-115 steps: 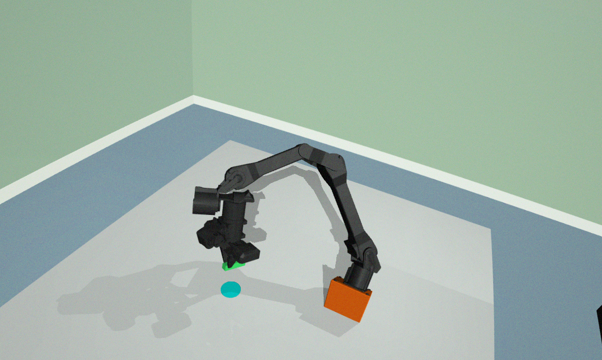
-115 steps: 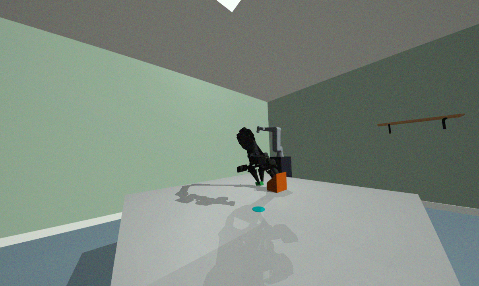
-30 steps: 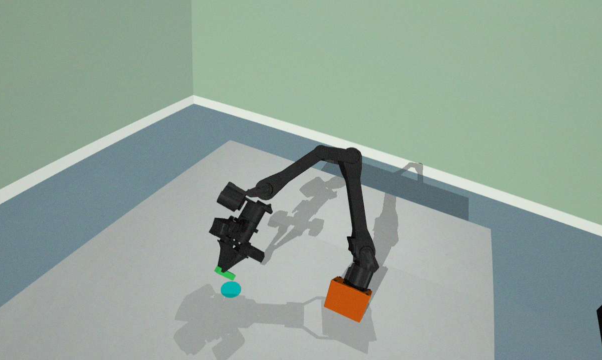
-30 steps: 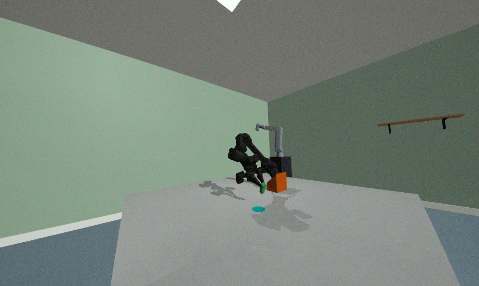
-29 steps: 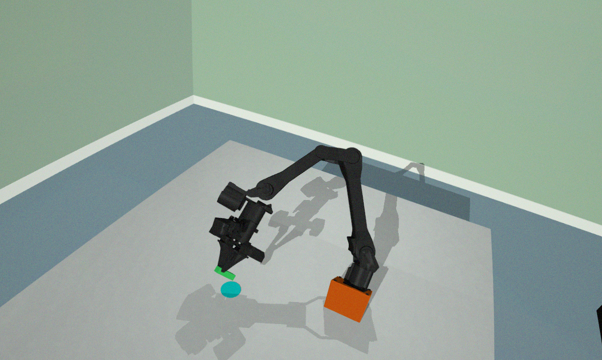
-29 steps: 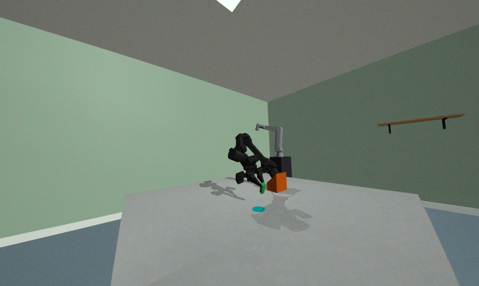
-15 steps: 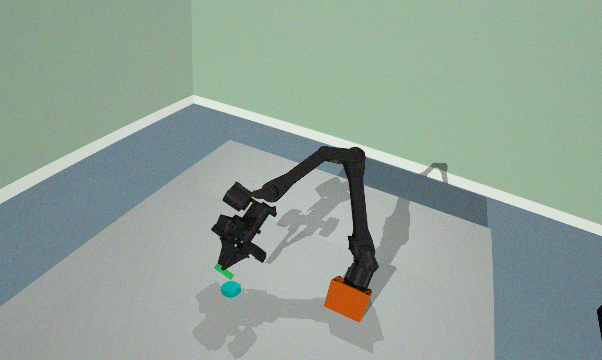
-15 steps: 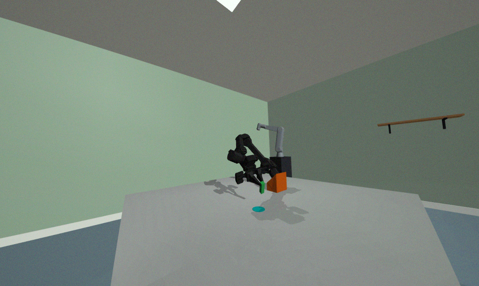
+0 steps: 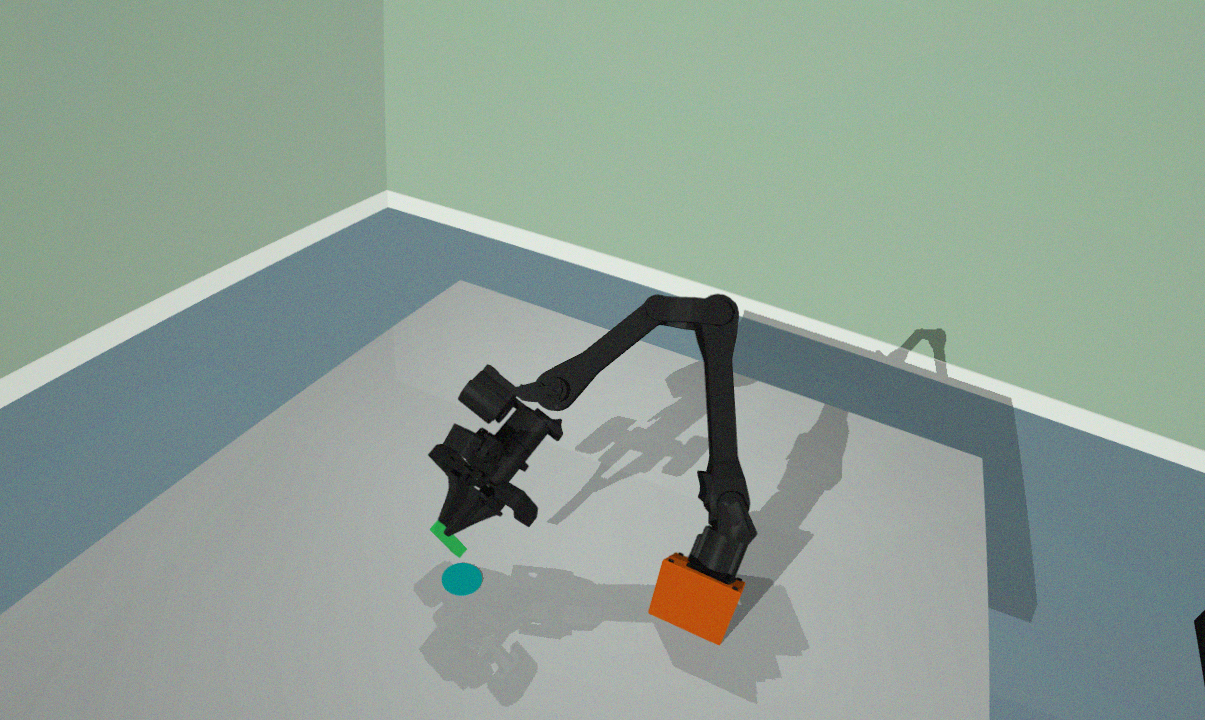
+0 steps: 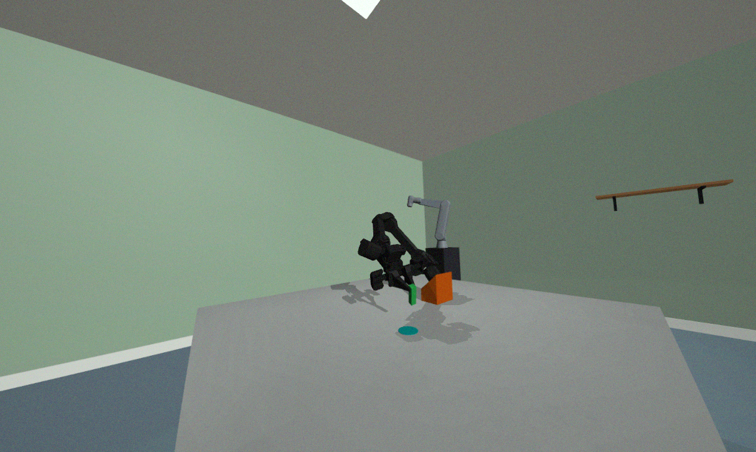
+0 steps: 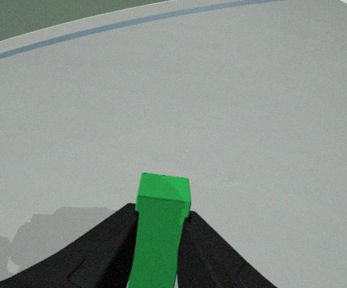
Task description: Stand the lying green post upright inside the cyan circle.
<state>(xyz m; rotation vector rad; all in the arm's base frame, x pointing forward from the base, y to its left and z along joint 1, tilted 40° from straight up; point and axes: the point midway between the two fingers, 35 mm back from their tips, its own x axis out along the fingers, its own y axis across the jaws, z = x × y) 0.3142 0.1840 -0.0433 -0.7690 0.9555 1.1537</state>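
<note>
Now: the cyan circle 13 cm below my gripper tip, 3 cm to the right of it and 1 cm behind it. From my gripper tip the other things lie so: green post 2 cm below, 1 cm to the right, 1 cm behind.
</note>
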